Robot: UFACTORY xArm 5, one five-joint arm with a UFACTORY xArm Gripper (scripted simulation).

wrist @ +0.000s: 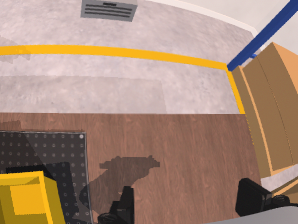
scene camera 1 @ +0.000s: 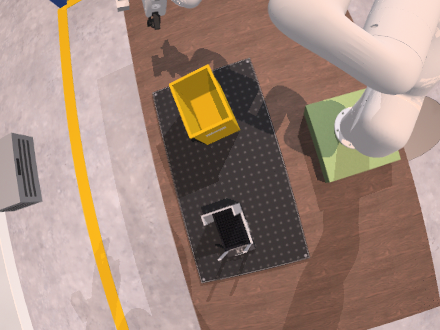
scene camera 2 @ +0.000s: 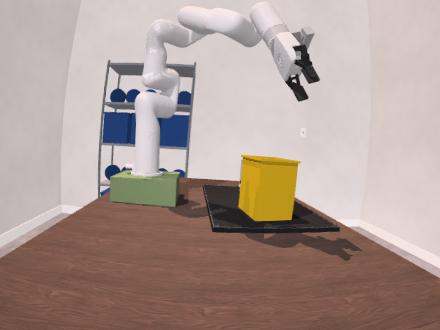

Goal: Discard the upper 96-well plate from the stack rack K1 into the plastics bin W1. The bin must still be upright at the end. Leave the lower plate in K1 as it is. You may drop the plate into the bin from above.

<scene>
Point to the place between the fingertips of my gripper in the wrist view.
At 188,201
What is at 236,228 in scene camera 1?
A black 96-well plate.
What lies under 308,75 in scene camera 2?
My gripper.
</scene>
